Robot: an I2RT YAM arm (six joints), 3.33 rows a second.
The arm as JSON. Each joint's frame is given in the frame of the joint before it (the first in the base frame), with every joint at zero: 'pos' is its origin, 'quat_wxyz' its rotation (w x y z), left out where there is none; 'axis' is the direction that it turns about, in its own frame. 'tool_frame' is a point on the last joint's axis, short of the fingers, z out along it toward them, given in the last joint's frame.
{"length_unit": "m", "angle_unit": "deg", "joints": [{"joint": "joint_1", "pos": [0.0, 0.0, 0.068], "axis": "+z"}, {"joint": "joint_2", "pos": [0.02, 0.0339, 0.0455], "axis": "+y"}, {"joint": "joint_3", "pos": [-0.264, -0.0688, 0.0], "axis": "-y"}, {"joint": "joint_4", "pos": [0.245, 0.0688, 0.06], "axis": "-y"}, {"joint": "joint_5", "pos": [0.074, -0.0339, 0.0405], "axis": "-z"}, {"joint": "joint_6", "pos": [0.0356, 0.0, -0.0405], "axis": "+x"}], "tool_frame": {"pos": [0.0, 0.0, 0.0], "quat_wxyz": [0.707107, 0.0, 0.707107, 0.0]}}
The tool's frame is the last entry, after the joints.
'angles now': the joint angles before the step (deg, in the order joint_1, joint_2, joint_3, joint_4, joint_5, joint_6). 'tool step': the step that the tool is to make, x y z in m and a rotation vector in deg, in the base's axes. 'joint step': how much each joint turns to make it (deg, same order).
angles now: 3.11, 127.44, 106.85, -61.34, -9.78, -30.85
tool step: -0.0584, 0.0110, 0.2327, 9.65, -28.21, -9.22
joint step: 1.86, -17.56, 22.94, -8.99, -2.52, 13.29
